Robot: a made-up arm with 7 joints.
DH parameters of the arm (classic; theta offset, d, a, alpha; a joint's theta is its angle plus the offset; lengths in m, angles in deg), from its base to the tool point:
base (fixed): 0 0 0 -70
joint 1: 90 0 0 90
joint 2: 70 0 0 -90
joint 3: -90 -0.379 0.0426 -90
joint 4: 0 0 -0.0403 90
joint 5: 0 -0.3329 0 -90
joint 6: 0 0 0 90
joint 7: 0 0 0 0
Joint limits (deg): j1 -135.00..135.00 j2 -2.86..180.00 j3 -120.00..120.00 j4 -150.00..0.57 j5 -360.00..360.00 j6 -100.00..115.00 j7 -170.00..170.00
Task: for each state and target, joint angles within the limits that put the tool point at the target. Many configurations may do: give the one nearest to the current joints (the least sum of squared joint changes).
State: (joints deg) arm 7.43 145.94 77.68 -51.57 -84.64 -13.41 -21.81
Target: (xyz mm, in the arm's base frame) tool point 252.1 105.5 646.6
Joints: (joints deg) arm 18.73 156.03 74.67 -36.64 -84.64 -13.41 -21.81
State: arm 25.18 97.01 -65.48 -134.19 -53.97 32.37 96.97
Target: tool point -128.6 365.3 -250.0
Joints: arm 34.62 105.99 -74.27 -113.54 -53.97 32.37 96.97
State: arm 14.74 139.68 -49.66 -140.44 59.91 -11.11 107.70
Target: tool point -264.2 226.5 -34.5
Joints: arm 59.30 115.95 -97.61 -135.33 59.91 -11.11 107.70
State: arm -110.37 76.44 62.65 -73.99 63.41 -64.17 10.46
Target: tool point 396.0 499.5 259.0
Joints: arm -89.12 54.05 71.94 -45.91 63.41 -64.17 10.46
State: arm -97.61 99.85 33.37 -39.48 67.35 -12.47 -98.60
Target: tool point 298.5 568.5 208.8
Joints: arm -57.95 66.60 55.53 -52.60 67.35 -12.47 -98.60
